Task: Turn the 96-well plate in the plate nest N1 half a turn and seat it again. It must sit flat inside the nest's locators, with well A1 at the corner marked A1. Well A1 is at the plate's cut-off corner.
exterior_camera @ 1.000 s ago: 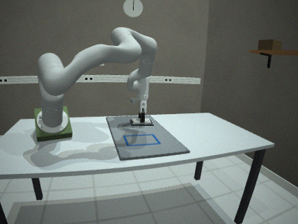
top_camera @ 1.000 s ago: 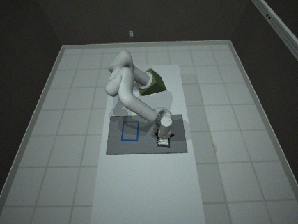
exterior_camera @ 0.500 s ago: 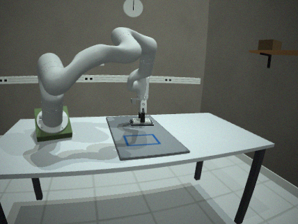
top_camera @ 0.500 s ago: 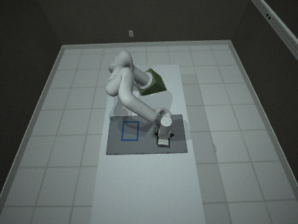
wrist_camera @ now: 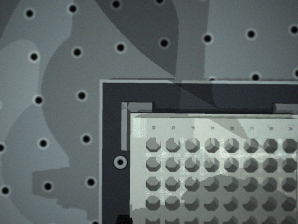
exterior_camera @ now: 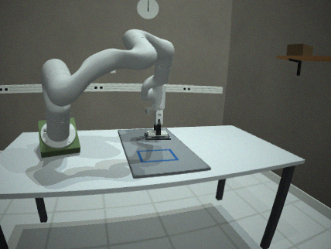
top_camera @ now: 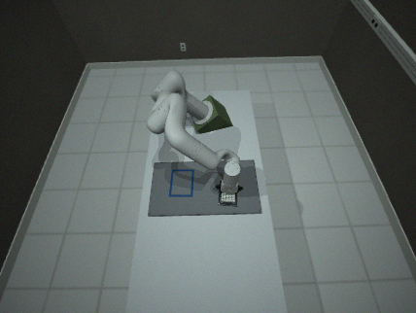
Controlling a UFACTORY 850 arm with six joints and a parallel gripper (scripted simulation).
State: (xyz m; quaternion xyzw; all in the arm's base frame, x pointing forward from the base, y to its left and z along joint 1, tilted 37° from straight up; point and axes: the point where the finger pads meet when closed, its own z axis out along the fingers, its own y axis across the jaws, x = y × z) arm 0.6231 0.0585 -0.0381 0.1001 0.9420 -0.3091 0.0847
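The dark plate nest N1 is 3 cm below my hand. From my hand the other things lie so: white 96-well plate (1 cm below).
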